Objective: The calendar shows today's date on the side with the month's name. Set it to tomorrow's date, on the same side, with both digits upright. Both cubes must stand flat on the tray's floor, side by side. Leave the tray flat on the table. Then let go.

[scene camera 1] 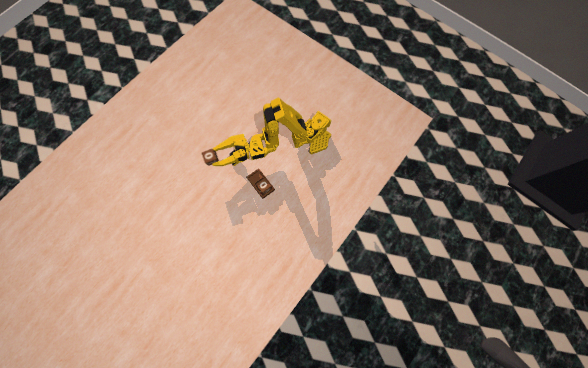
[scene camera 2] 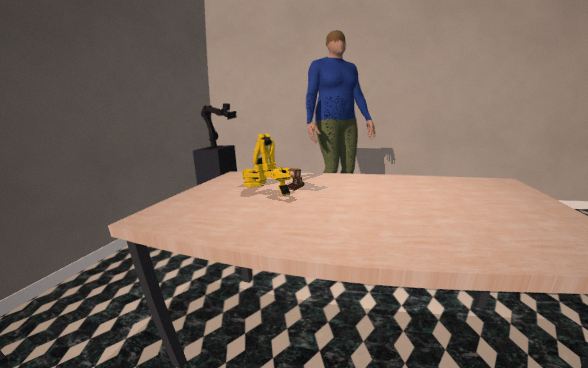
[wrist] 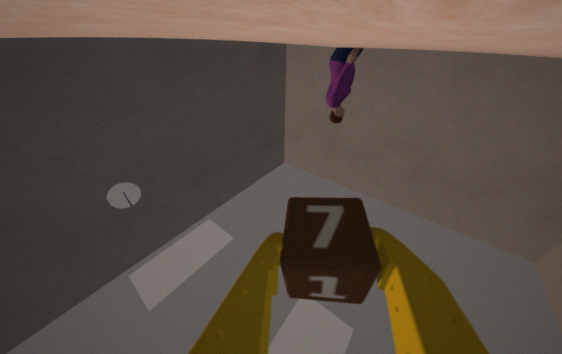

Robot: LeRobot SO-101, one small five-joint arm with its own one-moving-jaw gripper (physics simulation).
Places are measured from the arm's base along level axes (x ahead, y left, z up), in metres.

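Pixels of known places: hand, tool point: (scene camera 1: 211,152) (scene camera 2: 290,175) (wrist: 283,244); arm's base, link origin: (scene camera 1: 308,142) (scene camera 2: 258,184).
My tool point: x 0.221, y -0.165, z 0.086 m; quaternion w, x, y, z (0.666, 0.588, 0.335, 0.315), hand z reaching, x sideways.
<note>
Ahead of a thing's pixels: the offset from my tool point to its top centre. Level surfaces: height alone.
My gripper (scene camera 1: 214,157) (wrist: 328,250) is shut on a brown cube @(dx +0.014, dy +0.012, dz +0.027 m) (scene camera 1: 209,156) (scene camera 2: 296,172) (wrist: 326,227), its jaws on two opposite sides. In the wrist view the held cube shows a white 7 and, below it, a 1. In scene camera 1 its upper face shows a 0. The brown tray (scene camera 1: 255,177) (scene camera 2: 298,186) is on the table, apart from the held cube. The other cube @(dx -0.025, dy +0.157, dz -0.044 m) (scene camera 1: 263,185) is in the tray's end farther from the held cube, with a 0 on its upper face. The month's name and the tray's front digits cannot be read.
The wooden table @(dz -0.086 m) (scene camera 1: 165,235) (scene camera 2: 400,225) bears the yellow arm (scene camera 1: 287,117) (scene camera 2: 265,152). The arm's shadow crosses the tray. Beyond the table are a person in blue (scene camera 2: 334,82) and a black arm (scene camera 2: 211,127) on a dark pedestal (scene camera 2: 216,164). A purple-clad person (wrist: 341,82) appears upside down.
</note>
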